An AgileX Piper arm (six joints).
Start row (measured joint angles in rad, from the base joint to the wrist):
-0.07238 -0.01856 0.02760 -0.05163 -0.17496 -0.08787
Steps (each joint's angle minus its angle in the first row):
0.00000 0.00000 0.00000 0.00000 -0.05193 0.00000
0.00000 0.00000 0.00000 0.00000 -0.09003 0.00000
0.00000 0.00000 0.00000 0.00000 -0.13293 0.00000
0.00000 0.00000 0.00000 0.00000 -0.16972 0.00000
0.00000 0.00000 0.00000 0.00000 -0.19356 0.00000
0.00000 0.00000 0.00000 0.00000 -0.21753 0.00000
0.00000 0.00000 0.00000 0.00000 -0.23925 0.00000
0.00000 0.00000 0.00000 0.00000 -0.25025 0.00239
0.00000 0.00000 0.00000 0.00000 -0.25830 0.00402
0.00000 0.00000 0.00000 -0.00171 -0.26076 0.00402
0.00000 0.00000 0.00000 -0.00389 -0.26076 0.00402
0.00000 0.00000 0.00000 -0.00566 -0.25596 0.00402
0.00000 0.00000 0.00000 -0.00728 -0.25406 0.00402
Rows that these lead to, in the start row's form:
-0.07238 -0.01856 0.02760 -0.05163 -0.22689 -0.08787
-0.07238 -0.01856 0.02760 -0.05163 -0.26499 -0.08787
-0.07238 -0.01856 0.02760 -0.05163 -0.30789 -0.08787
-0.07238 -0.01856 0.02760 -0.05163 -0.34468 -0.08787
-0.07238 -0.01856 0.02760 -0.05163 -0.36852 -0.08787
-0.07238 -0.01856 0.02760 -0.05163 -0.39249 -0.08787
-0.07238 -0.01856 0.02760 -0.05163 -0.41421 -0.08787
-0.07238 -0.01856 0.02760 -0.05163 -0.42521 -0.08548
-0.07238 -0.01856 0.02760 -0.05163 -0.43326 -0.08385
-0.07238 -0.01856 0.02760 -0.05334 -0.43572 -0.08385
-0.07238 -0.01856 0.02760 -0.05552 -0.43572 -0.08385
-0.07238 -0.01856 0.02760 -0.05729 -0.43092 -0.08385
-0.07238 -0.01856 0.02760 -0.05891 -0.42902 -0.08385

